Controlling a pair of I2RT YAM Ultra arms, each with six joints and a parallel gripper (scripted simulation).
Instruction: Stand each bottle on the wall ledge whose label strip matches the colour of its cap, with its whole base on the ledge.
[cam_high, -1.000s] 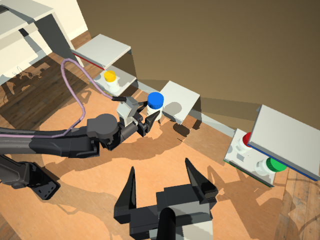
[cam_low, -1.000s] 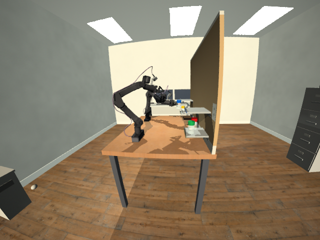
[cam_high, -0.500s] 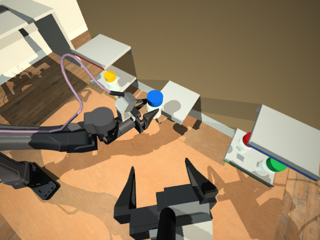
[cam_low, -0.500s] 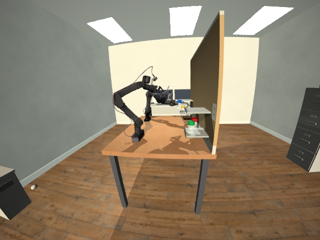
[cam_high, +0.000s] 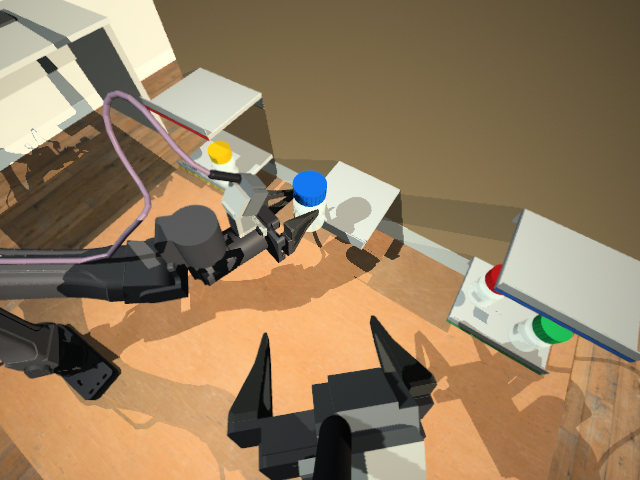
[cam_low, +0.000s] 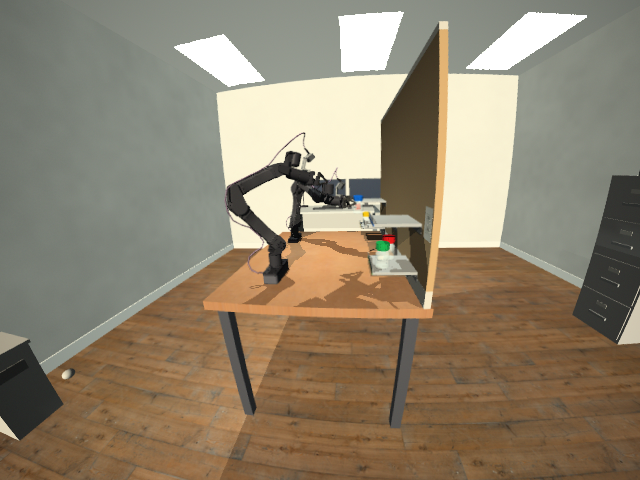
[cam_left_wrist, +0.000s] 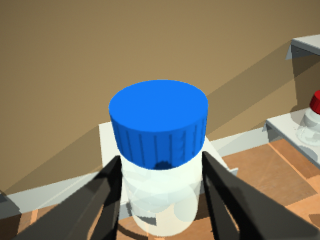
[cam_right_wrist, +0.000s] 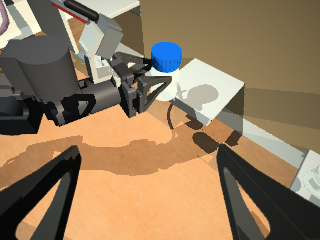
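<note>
Now: right hand 210 mm short of the blue-capped bottle, 130 mm to the right of it and 150 mm above it. From my right hand the other things lie so: green-capped bottle (250 mm ahead, 340 mm to the right, 300 mm below); red-capped bottle (300 mm ahead, 240 mm to the right, 300 mm below); brown wall (430 mm ahead, 80 mm to the left, 10 mm above).
</note>
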